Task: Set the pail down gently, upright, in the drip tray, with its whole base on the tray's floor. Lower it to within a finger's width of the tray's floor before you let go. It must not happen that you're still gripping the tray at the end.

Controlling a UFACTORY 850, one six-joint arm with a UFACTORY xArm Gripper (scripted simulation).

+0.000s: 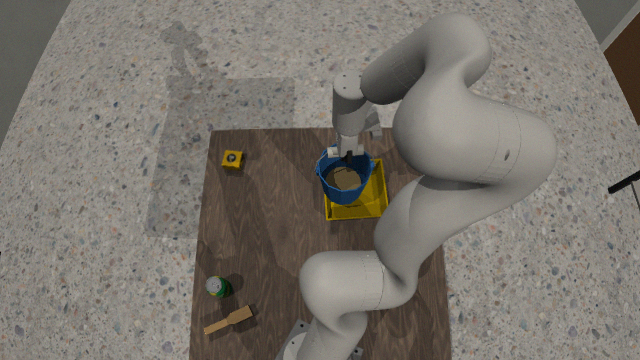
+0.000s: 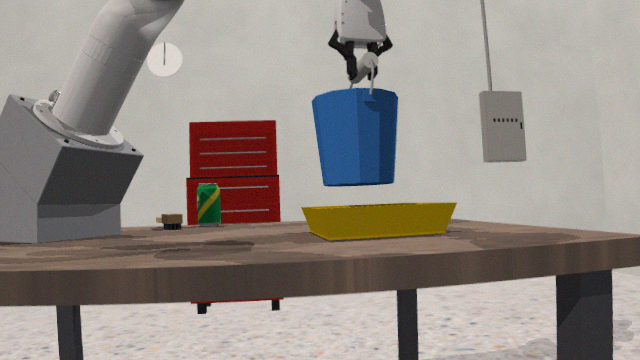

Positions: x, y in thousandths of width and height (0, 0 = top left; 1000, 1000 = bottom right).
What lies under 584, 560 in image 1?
A yellow drip tray.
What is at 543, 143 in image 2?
My gripper.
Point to a yellow drip tray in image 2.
623, 610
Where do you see a blue pail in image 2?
557, 379
